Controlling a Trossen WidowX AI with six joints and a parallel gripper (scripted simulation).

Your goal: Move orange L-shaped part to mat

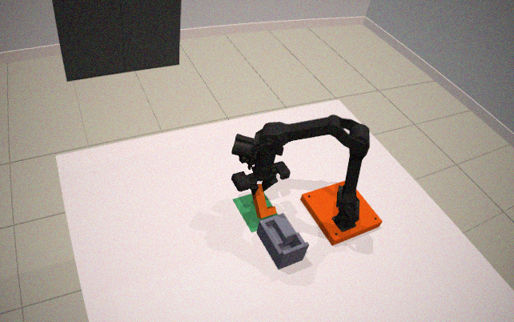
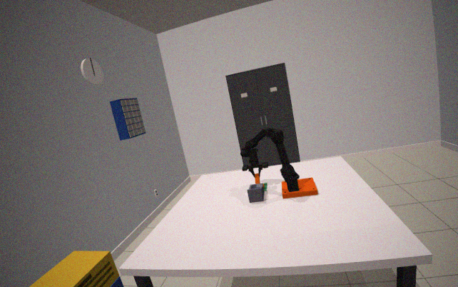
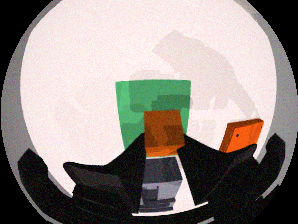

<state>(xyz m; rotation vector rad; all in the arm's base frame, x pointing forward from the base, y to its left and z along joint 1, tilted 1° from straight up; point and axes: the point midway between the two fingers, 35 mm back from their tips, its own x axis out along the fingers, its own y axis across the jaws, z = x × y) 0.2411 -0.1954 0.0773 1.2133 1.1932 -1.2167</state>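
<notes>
Right now the orange L-shaped part is 1 cm behind my gripper tip, 3 cm to the left of it and 3 cm below it. Round my gripper tip: green mat 2 cm to the left, 9 cm below.
</notes>
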